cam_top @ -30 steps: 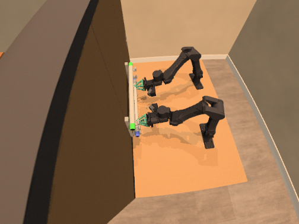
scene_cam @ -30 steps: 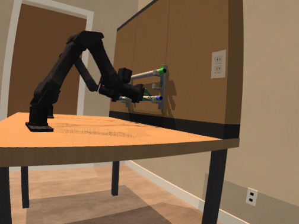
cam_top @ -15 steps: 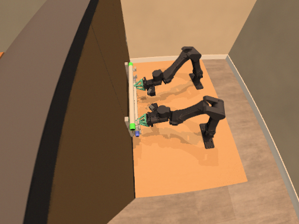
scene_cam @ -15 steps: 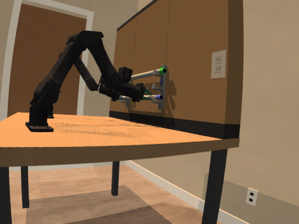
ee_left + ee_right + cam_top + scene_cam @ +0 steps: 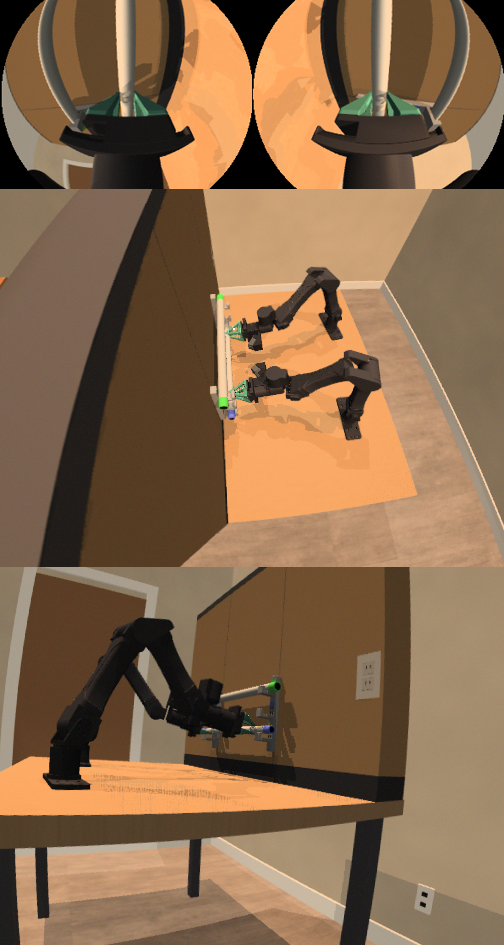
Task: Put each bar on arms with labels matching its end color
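The blue-ended bar is 1 cm behind my right hand and 15 cm to the left of it. The rest, counted from my right hand: wall socket 10 cm ahead, 40 cm to the right, 13 cm above; then brown wall panel 10 cm ahead, 16 cm to the left, 26 cm above; then green-ended bar 16 cm to the left, 14 cm above.
My left gripper is now 14 cm to the left of the blue-ended bar and 2 cm short of it. The rest, counted from my left hand: wall socket: 69 cm to the right, 13 cm ahead, 13 cm above; brown wall panel: 25 cm above, 14 cm to the right, 13 cm ahead; green-ended bar: 14 cm to the right, 13 cm above, 4 cm ahead.
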